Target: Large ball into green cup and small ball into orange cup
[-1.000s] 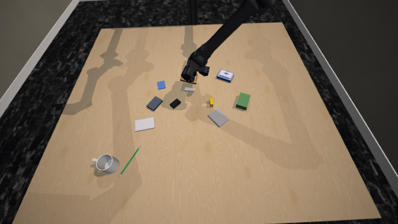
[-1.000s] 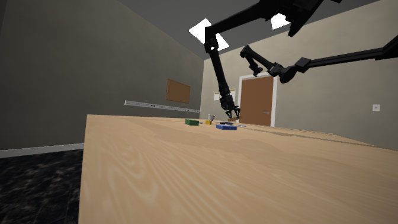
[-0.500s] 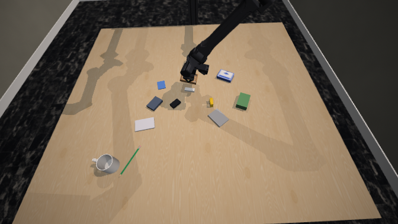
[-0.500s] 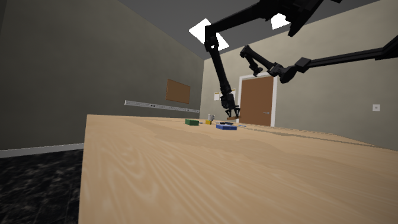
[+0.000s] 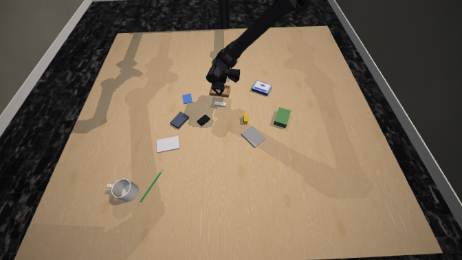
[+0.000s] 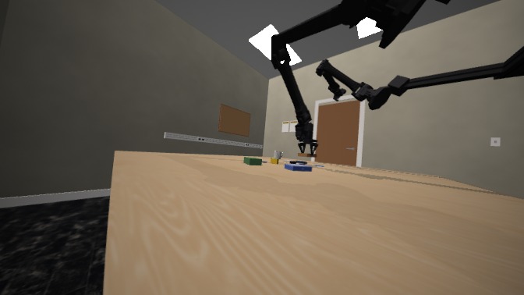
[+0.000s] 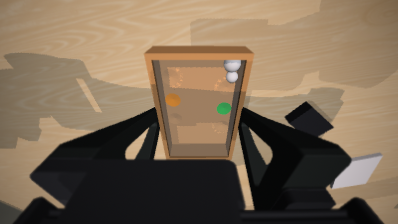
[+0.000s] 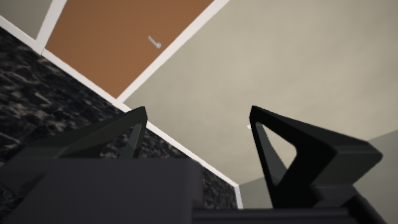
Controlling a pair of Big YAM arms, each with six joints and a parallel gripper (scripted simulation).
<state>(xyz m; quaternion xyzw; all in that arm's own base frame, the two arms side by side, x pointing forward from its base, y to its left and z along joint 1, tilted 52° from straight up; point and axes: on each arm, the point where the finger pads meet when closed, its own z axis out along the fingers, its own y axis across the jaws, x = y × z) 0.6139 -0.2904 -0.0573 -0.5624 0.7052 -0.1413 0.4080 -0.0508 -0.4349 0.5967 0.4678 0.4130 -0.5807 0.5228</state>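
Right now my left hand is 80 mm above the white block, 40 mm short of it and 10 mm to the left of it. From my left hand the other things lie so: covered wooden puzzle: 20 mm below; black block: 140 mm ahead, 110 mm to the right, 80 mm below; yellow block: 170 mm ahead, 120 mm to the left, 70 mm below.
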